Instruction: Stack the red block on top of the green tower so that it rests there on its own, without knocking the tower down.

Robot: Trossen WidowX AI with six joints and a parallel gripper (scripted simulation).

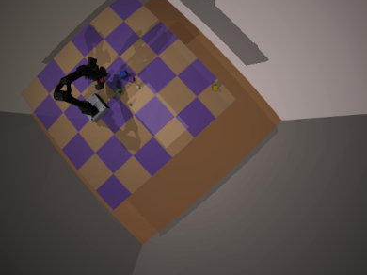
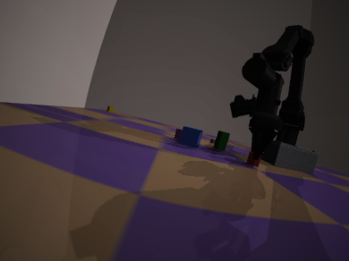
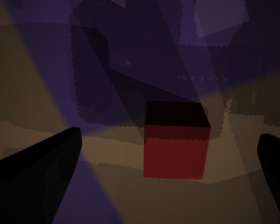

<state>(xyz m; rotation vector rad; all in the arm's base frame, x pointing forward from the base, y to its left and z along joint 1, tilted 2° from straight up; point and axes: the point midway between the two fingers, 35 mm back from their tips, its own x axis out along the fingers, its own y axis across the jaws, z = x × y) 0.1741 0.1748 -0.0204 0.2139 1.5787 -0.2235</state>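
The red block lies right at my gripper tip. Also, from my gripper tip: yellow block (650 mm ahead, 570 mm to the right); blue block (160 mm ahead, 70 mm to the right); small purple block (190 mm ahead, 140 mm to the right).
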